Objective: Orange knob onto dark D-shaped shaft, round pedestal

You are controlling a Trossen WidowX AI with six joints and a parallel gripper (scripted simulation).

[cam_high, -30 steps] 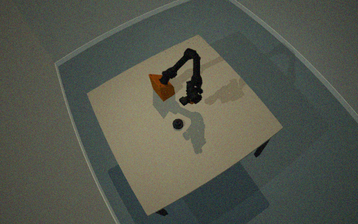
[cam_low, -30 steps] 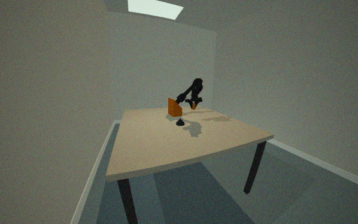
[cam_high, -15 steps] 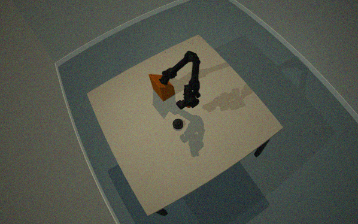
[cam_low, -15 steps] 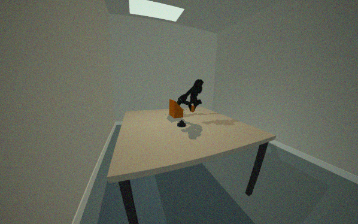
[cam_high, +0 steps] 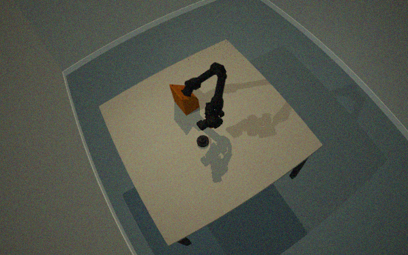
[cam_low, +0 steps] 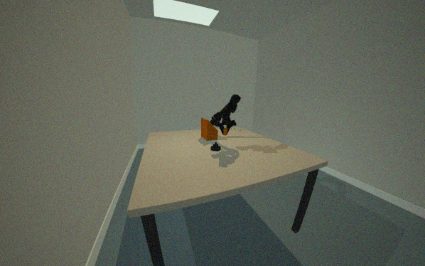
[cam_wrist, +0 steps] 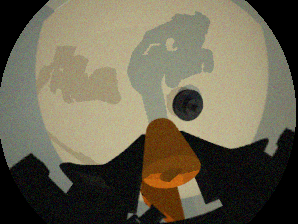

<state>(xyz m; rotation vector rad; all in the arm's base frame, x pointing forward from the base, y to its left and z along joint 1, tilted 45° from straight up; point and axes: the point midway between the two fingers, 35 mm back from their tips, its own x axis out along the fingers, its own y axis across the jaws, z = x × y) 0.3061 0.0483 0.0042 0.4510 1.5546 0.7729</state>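
Now: gripper tip 90 mm to the left of the dark round pedestal, 90 mm above it and 20 mm short of it. From my gripper tip the other things lie so: orange knob: 20 mm above.
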